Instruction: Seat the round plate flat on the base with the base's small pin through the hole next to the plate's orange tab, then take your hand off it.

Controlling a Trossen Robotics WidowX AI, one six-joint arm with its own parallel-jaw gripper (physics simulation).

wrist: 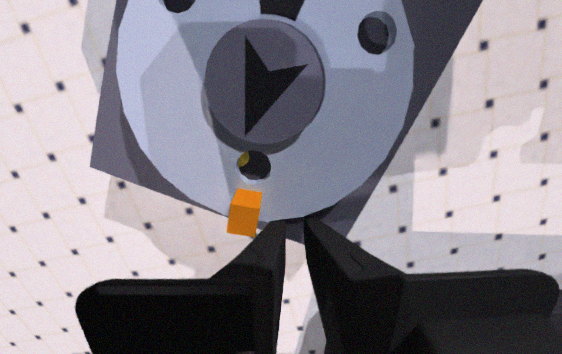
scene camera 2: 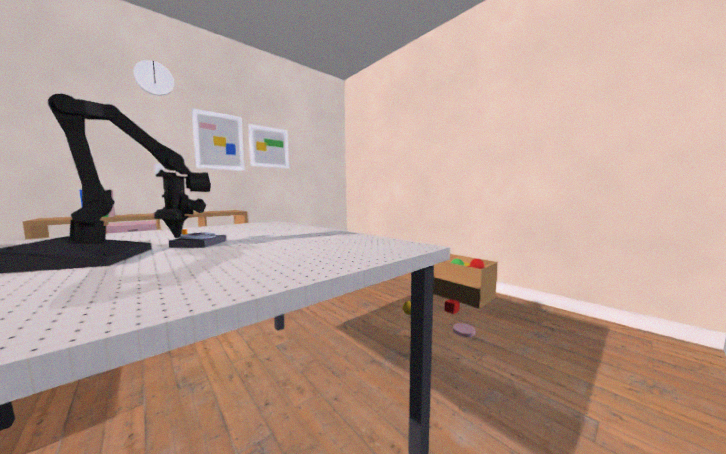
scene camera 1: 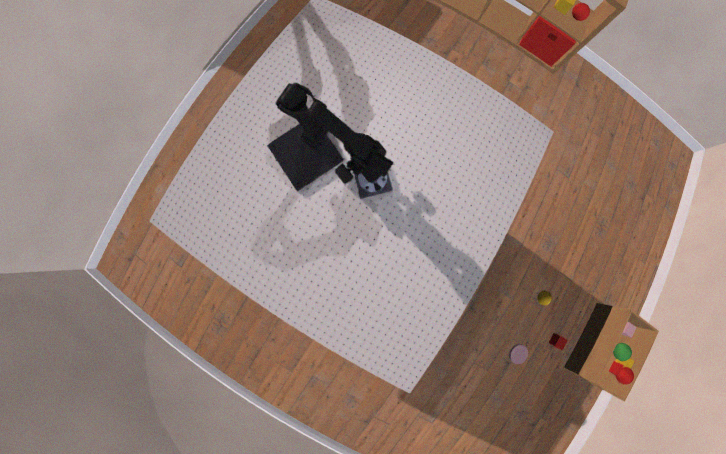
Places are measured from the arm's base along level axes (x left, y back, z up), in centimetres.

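Where they show: gripper, fingertip midpoint: (wrist: 294,225) (scene camera 2: 177,237); arm's base at its link origin: (scene camera 2: 86,241) (scene camera 1: 312,137).
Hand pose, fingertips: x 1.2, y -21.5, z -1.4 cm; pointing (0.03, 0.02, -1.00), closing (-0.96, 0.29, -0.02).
Observation:
Each offset is from my fingertips to the top centre of the thing. "*": to the spot under its first point. Level surfaces: height alone.
The pale blue round plate @(dy -6.2, dx -0.8, dz +2.5 cm) (scene camera 1: 366,183) (scene camera 2: 198,235) (wrist: 350,125) lies around the round hub of the dark square base @(dy -6.1, dx -0.7, dz +1.0 cm) (scene camera 1: 386,191) (scene camera 2: 195,243) (wrist: 107,145). I cannot tell if it is fully flat. The orange tab @(dy -2.1, dx +1.4, dz +2.5 cm) (scene camera 2: 184,231) (wrist: 245,212) stands at the plate's near edge in the wrist view. Beside it is a hole @(* dy -3.0, dx +0.8, dz -0.5 cm) (wrist: 257,167) with a small yellow bit, likely the pin, at its left edge, off centre. My gripper (scene camera 2: 178,235) (wrist: 294,225) is shut and empty, with its tips at the plate's rim, right of the tab in the wrist view. In scene camera 1 the arm hides the tips.
The plate has other holes @(* dy -6.7, dx -5.2, dz -0.5 cm) (wrist: 376,32) and a dark slot @(* dy -8.3, dx -2.0, dz +0.4 cm) (wrist: 281,7). The arm's black mount (scene camera 1: 305,160) (scene camera 2: 107,254) stands near the base on the perforated white table @(dz -2.9 cm) (scene camera 1: 214,214) (scene camera 2: 267,278). A toy box (scene camera 1: 594,353) (scene camera 2: 465,275) and loose toys are beyond the table.

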